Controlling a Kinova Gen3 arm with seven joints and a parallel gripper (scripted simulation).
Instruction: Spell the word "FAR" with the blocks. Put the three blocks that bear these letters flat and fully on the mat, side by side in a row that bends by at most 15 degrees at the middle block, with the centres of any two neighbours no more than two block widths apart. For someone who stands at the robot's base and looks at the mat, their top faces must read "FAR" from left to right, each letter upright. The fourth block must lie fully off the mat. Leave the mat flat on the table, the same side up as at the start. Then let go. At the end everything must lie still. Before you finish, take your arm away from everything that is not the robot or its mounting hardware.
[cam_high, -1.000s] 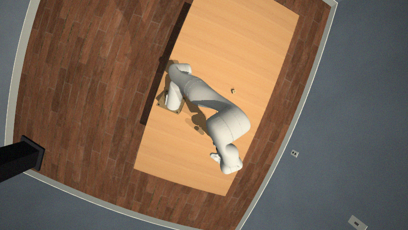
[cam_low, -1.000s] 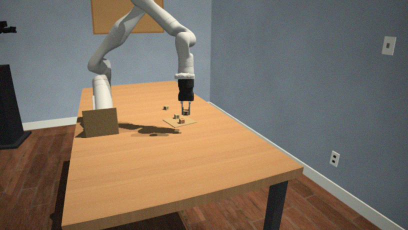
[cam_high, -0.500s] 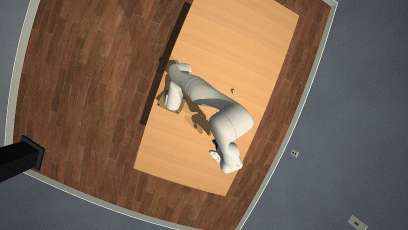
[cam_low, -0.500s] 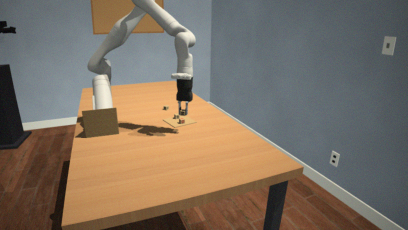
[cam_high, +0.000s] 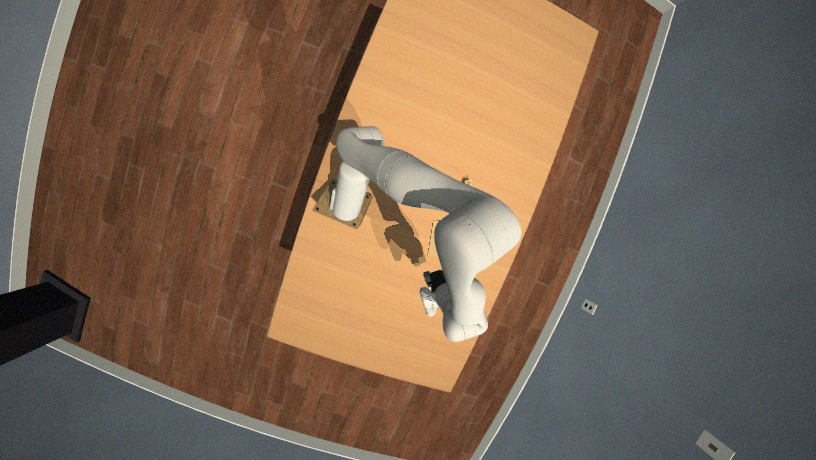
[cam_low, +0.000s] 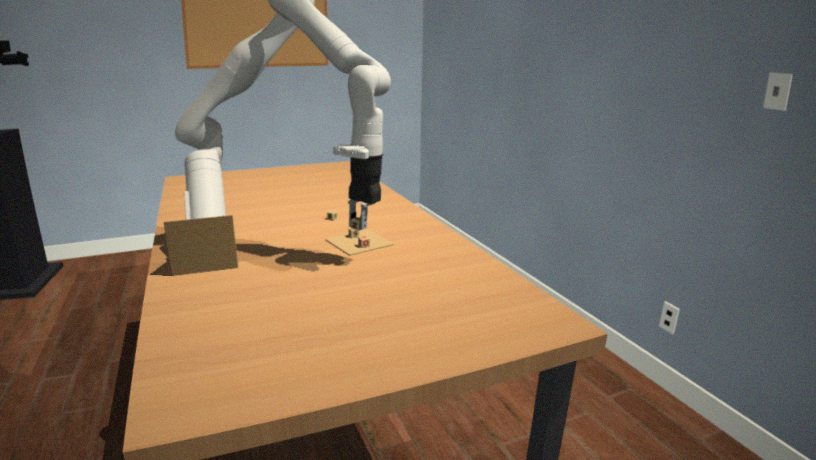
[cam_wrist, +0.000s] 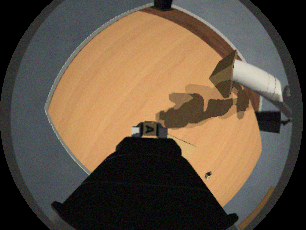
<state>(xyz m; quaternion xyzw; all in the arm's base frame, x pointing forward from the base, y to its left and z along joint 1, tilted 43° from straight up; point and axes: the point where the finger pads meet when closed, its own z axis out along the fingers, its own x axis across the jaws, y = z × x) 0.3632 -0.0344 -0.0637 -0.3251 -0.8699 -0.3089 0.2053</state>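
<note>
The tan mat is 2 cm ahead of my hand, 15 cm to the left of it and 11 cm below it.
</note>
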